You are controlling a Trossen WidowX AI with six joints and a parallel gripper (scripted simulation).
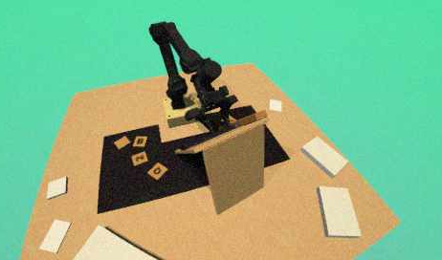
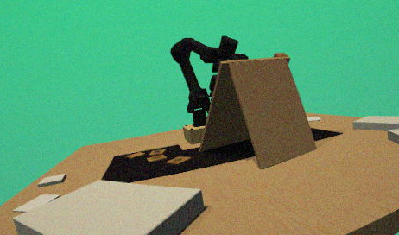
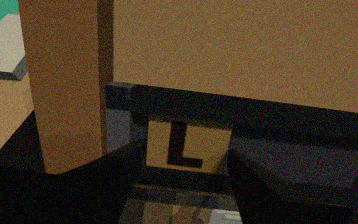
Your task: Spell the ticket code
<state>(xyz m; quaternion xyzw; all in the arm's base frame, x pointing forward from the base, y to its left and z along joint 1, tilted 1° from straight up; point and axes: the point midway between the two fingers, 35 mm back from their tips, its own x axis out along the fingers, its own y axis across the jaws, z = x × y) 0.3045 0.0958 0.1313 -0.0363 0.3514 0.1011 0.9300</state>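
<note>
The white ticket is 8 cm to the right of my gripper tip, 7 cm below it and 3 cm behind it. Round my gripper tip: black mat 16 cm below, 13 cm behind, 10 cm to the right.
</note>
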